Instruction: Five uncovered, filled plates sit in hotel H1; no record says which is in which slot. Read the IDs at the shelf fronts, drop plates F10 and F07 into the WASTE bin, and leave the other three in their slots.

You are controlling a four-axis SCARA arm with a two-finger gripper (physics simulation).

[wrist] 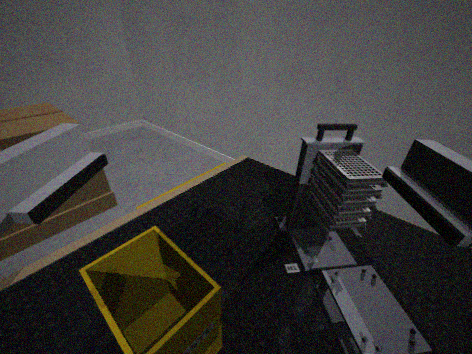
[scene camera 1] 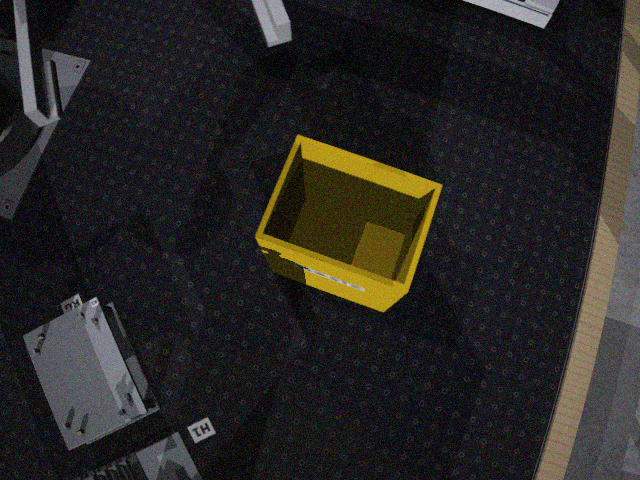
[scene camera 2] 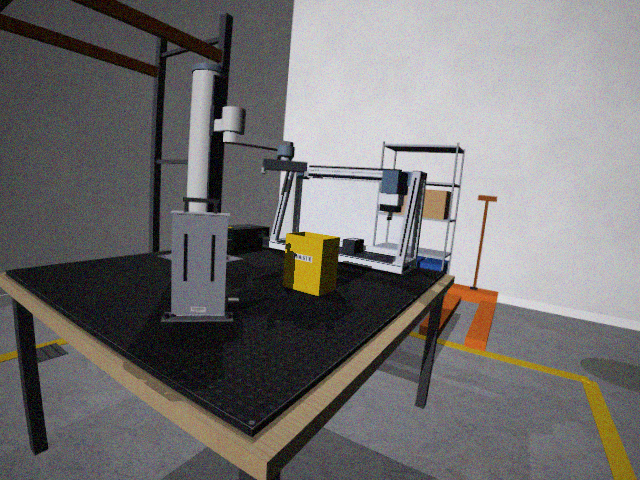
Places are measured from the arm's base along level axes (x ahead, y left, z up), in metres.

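Where they show: gripper, fingertip midpoint: (wrist: 244, 150) (scene camera 1: 158, 73) (scene camera 2: 285, 171).
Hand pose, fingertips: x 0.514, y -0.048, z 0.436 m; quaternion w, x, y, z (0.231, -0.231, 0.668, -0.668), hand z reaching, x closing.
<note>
Things, the pixels of their centre, and the offset from my fingertips. "pt": a spot on its surface instead.
- Hotel H1 at the middle of its body: (wrist: 328, 191) (scene camera 2: 200, 255) dz -0.263, dx +0.036, dy -0.408 m
- H1 label at a spot on its surface: (scene camera 1: 201, 429) (wrist: 292, 268) pt dz -0.423, dx +0.033, dy -0.269 m
- yellow WASTE bin at the middle of its body: (scene camera 1: 346, 234) (wrist: 160, 314) (scene camera 2: 311, 262) dz -0.323, dx +0.132, dy +0.022 m
- low grey fixture at the middle of its body: (scene camera 1: 89, 373) (wrist: 365, 311) dz -0.388, dx -0.130, dy -0.252 m
- RG label at a spot on its surface: (scene camera 1: 71, 303) pt dz -0.423, dx -0.210, dy -0.177 m
- small black box at a spot on its surface: (scene camera 2: 354, 245) pt dz -0.327, dx +0.050, dy +0.566 m
Hotel H1 (scene camera 2: 199, 294) (wrist: 307, 160) stands upright; a stack of several plates (wrist: 350, 165) in its shelves shows in the wrist view, and scene camera 2 shows its back. The IDs at the shelf fronts are too small and dark to read. The H1 label (scene camera 1: 201, 429) (wrist: 291, 268) lies by its foot. The yellow WASTE bin (scene camera 1: 361, 160) (scene camera 2: 328, 266) (wrist: 210, 312) stands upright and open-topped; no plate shows in the visible part of its inside. My gripper (scene camera 1: 159, 80) (scene camera 2: 284, 171) (wrist: 244, 150) is open and empty, high above the table and apart from hotel and bin.
A low grey fixture (scene camera 1: 72, 382) (wrist: 380, 310) with pins lies beside the hotel, by the RG label (scene camera 1: 71, 303). A gantry frame (scene camera 2: 413, 222) and a small black box (scene camera 2: 354, 245) stand behind the bin. The arm's white column (scene camera 2: 199, 139) rises behind the hotel. The table has a wooden edge (scene camera 1: 584, 335).
</note>
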